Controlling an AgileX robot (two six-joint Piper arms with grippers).
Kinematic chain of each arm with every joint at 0, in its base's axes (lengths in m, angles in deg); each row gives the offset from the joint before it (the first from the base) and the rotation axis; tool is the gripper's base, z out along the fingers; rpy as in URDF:
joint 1: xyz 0 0 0.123 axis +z
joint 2: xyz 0 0 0 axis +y
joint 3: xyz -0.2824 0 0.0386 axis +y
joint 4: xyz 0.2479 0 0.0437 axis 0.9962 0 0.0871
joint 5: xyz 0 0 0 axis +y
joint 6: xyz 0.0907 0 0.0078 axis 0.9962 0 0.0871
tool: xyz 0 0 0 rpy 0 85 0
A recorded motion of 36 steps. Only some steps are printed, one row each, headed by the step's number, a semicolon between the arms.
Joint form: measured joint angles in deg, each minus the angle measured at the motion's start. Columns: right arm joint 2, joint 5, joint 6, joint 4, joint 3, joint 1; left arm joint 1, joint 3, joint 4, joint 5, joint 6, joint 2.
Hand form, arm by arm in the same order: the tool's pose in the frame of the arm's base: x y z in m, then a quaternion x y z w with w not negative. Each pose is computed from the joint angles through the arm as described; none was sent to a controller.
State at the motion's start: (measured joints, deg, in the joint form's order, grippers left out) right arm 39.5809 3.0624 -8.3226 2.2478 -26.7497 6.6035; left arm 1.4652 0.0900 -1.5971 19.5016 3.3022 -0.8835
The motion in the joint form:
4: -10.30 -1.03 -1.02 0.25 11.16 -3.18; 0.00 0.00 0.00 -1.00 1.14 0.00
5: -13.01 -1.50 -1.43 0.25 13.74 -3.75; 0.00 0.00 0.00 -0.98 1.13 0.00
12: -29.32 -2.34 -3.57 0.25 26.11 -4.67; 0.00 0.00 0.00 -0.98 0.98 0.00
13: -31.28 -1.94 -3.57 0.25 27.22 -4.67; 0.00 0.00 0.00 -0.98 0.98 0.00
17: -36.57 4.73 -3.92 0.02 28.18 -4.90; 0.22 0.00 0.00 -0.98 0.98 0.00
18: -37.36 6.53 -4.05 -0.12 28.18 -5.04; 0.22 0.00 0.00 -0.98 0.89 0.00
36: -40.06 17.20 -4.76 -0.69 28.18 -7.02; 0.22 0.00 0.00 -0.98 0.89 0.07
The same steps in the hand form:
4: 0.1130 0.0069 0.2615 -0.06942 0.76694 -0.01846 0.63768; 0.0531 0.0005 0.1842 0.01273 0.78088 0.02048 0.62422
5: 0.1054 0.0054 0.2521 -0.06794 0.76371 -0.02420 0.64151; 0.0531 0.0005 0.1842 0.01267 0.78099 0.02042 0.62408
12: 0.0713 0.0025 0.2043 -0.07315 0.73567 -0.04361 0.67197; 0.0531 0.0005 0.1842 0.01164 0.78100 0.01960 0.62411
13: 0.0684 0.0024 0.1995 -0.07300 0.73302 -0.04369 0.67487; 0.0531 0.0005 0.1842 0.01164 0.78100 0.01960 0.62411
17: 0.0608 0.0023 0.1892 -0.07823 0.74618 -0.04579 0.65954; 0.0531 0.0008 0.1842 0.01014 0.78102 0.02080 0.62407
18: 0.0595 0.0022 0.1872 -0.07998 0.75182 -0.04737 0.65278; 0.0531 0.0008 0.1842 0.00953 0.78103 0.02031 0.62409
36: 0.0533 0.0005 0.1733 -0.08089 0.79562 -0.05920 0.59745; 0.0532 0.0008 0.1841 0.00953 0.78141 0.02029 0.62361

